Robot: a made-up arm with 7 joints. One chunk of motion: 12 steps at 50 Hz.
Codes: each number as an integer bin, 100 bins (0 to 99) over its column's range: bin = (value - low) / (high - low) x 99, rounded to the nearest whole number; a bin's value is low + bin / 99 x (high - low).
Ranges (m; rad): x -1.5..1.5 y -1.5..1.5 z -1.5..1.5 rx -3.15..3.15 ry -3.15..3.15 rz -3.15..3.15
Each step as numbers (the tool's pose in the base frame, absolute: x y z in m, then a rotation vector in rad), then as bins.
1 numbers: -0.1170 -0.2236 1.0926 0.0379 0.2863 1.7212
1 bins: 46 42 86 50 54 77
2 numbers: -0.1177 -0.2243 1.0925 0.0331 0.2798 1.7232
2 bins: 46 42 86 50 54 77
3 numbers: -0.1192 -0.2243 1.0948 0.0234 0.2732 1.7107
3 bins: 46 42 86 50 54 76
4 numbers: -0.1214 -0.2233 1.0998 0.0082 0.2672 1.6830
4 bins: 45 42 86 50 54 76
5 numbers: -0.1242 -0.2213 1.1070 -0.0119 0.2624 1.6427
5 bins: 45 42 86 49 54 75
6 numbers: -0.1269 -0.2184 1.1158 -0.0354 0.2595 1.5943
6 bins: 45 42 86 49 54 75
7 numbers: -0.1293 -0.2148 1.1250 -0.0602 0.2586 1.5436
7 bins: 45 42 87 49 54 74
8 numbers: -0.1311 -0.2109 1.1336 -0.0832 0.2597 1.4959
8 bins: 45 43 87 48 54 73
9 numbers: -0.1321 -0.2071 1.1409 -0.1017 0.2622 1.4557
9 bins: 45 43 87 48 54 72
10 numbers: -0.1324 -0.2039 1.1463 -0.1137 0.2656 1.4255
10 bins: 45 43 87 48 54 72
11 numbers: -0.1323 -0.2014 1.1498 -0.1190 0.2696 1.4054
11 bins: 45 43 87 48 54 72
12 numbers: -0.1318 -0.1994 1.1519 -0.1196 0.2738 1.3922
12 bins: 45 43 88 48 54 71
